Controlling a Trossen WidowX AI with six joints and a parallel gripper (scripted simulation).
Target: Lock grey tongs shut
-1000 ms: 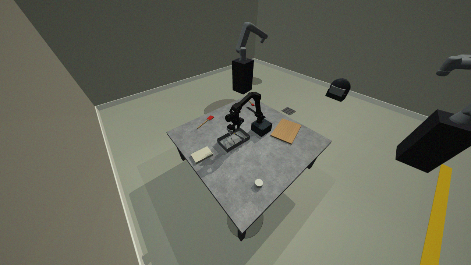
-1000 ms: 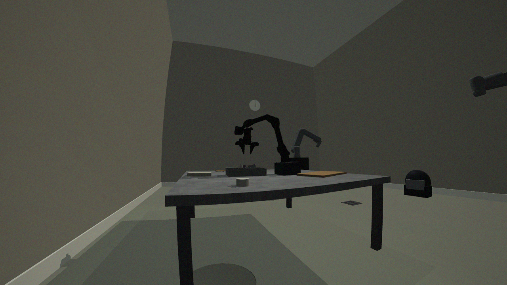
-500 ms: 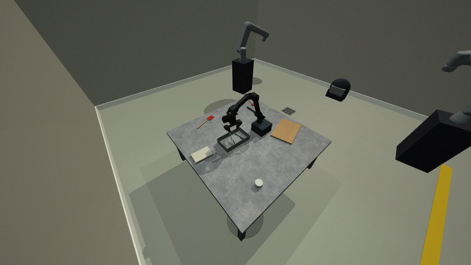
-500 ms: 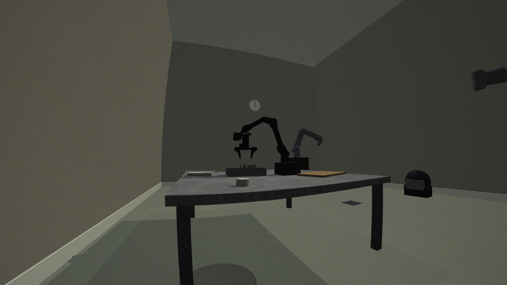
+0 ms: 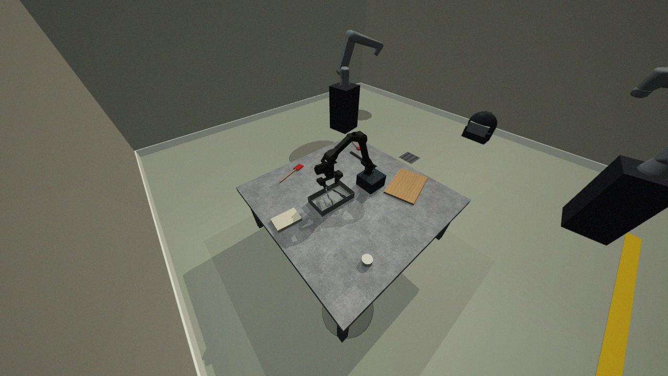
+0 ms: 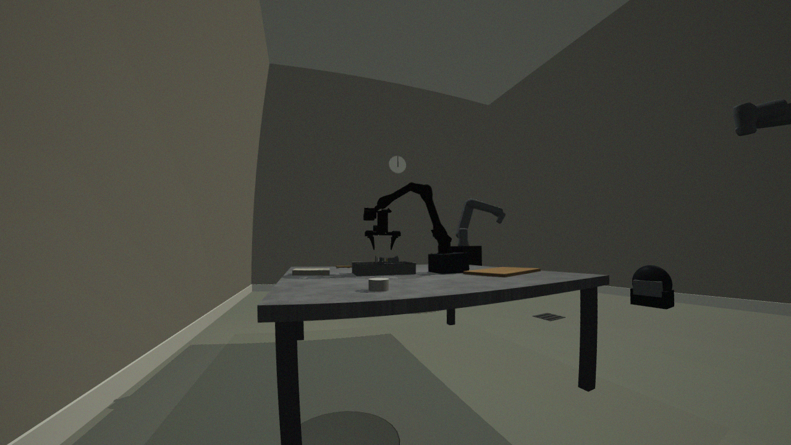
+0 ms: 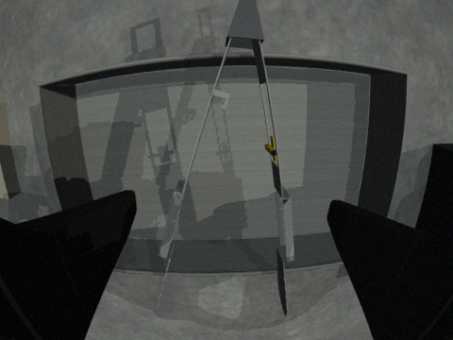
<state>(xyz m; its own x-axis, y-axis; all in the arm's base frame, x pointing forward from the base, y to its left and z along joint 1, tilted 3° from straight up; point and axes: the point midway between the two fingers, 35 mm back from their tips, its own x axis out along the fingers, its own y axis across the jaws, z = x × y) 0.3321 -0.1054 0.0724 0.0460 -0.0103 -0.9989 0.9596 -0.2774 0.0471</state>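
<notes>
Right now the yellow piece is 50 mm below my gripper tip, 30 mm behind it and 10 mm to the right of it. From my gripper tip the other things lie so: roasting tin (100 mm below, 20 mm to the left, 10 mm ahead); then red spatula (460 mm to the right, 120 mm below, 30 mm behind); then cream slab (360 mm ahead, 110 mm below, 90 mm to the right).
</notes>
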